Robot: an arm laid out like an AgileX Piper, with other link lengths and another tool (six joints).
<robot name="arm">
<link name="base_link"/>
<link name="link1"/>
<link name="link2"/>
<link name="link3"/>
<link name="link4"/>
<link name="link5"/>
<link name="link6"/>
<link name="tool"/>
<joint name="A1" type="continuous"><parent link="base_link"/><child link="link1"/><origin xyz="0 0 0.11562"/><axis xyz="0 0 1"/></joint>
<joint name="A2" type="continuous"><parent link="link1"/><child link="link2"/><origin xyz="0 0 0" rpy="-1.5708 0 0"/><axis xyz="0 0 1"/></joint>
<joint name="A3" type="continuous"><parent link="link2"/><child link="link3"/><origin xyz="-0.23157 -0.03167 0"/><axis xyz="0 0 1"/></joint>
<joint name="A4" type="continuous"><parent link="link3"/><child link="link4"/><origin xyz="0.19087 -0.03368 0" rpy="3.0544 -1.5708 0"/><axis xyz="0 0 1"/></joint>
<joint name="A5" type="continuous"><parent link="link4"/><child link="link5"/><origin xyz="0 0 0" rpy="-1.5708 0 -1.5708"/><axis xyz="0 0 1"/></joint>
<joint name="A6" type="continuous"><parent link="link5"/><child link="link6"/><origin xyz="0 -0.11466 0" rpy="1.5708 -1.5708 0"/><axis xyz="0 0 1"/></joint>
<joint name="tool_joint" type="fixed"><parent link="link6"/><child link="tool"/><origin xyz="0.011 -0.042 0.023" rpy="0.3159 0 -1.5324"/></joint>
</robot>
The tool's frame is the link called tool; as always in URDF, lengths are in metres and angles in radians. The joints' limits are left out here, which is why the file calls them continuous.
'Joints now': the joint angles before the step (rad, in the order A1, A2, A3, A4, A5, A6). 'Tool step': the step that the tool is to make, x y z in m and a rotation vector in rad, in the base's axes. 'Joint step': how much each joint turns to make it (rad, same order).
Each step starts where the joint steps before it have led.
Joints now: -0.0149, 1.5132, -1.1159, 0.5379, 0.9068, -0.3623
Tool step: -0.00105, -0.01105, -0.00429, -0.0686, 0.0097, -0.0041
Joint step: -0.0099, 0.0000, 0.0000, -0.0810, -0.0001, 0.0223
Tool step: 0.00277, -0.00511, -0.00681, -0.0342, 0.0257, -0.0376
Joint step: 0.0000, 0.0223, 0.0000, -0.0558, -0.0171, 0.0556
